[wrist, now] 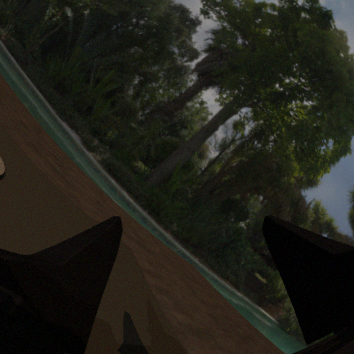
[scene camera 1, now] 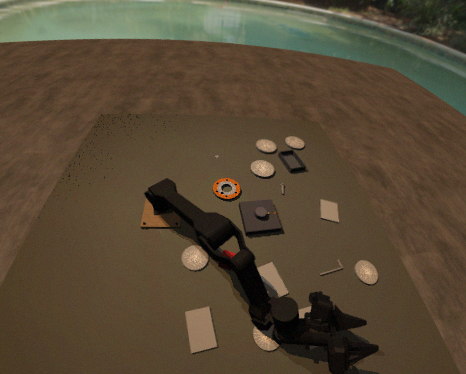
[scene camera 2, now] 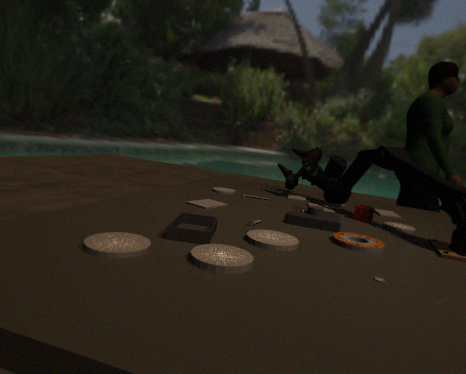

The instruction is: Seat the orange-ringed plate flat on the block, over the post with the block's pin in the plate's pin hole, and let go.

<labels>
The gripper (scene camera 1: 372, 334) is open and holds nothing. An orange-ringed plate (scene camera 2: 356, 242) rests on the table. A dark tray (scene camera 2: 192, 228) rests on the table.
</labels>
